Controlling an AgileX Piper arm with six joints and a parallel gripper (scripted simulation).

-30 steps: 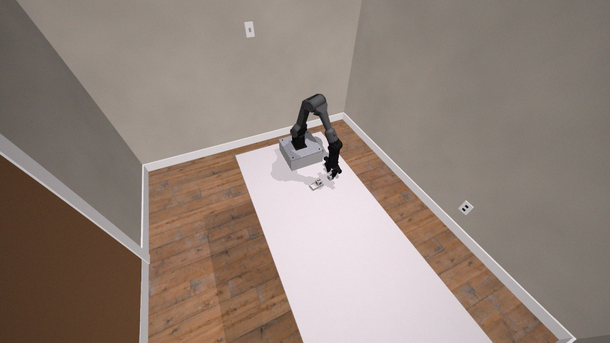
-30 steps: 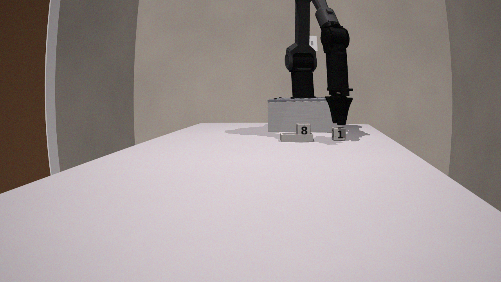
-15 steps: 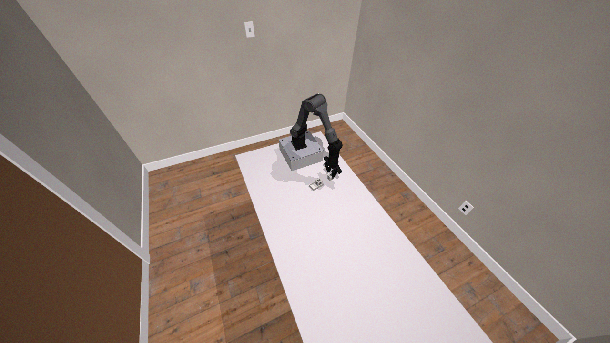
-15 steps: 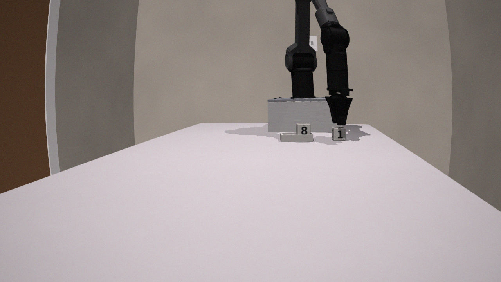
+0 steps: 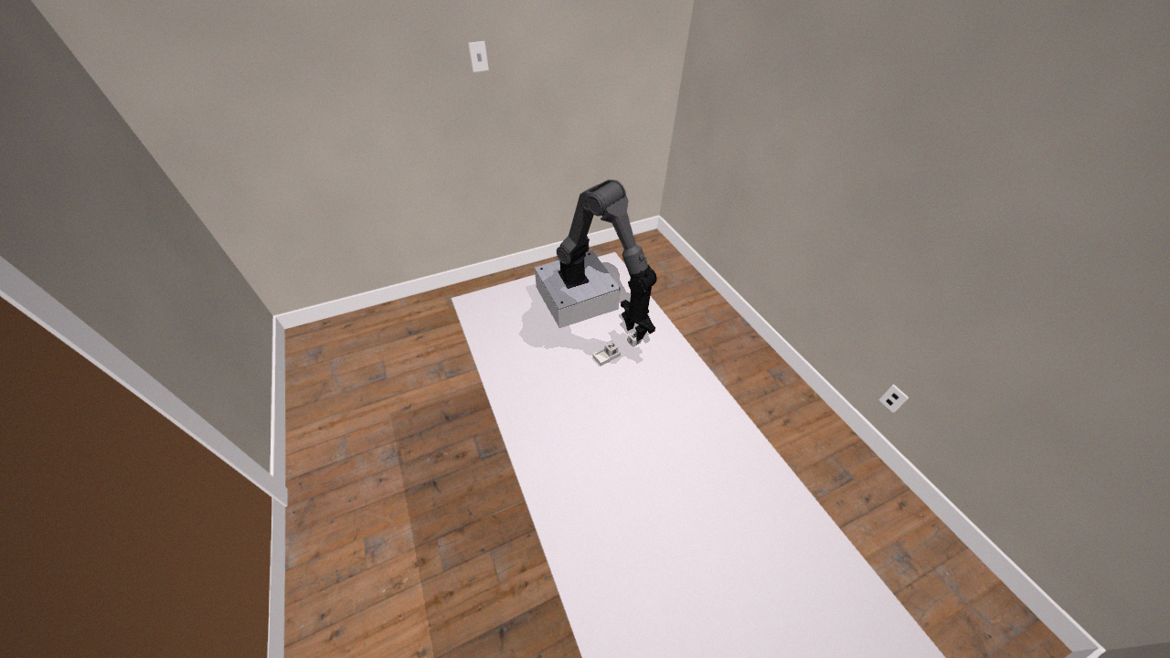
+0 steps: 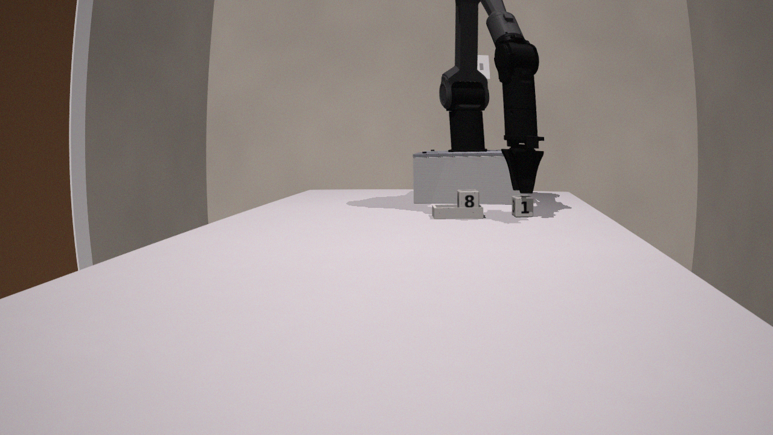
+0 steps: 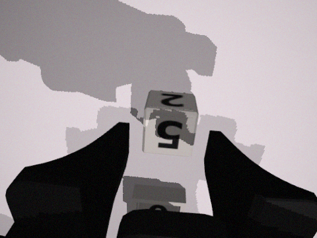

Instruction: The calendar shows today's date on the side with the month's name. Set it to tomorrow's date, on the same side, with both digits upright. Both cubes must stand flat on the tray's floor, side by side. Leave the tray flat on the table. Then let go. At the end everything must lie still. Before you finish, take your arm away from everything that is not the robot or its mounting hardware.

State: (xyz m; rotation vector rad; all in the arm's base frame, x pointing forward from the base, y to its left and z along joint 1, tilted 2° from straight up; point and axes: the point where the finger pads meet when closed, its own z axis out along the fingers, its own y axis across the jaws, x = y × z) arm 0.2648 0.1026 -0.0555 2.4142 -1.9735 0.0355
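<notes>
My hand is 11 cm to the left of the grey calendar tray, 4 cm above it and 2 cm short of it.
</notes>
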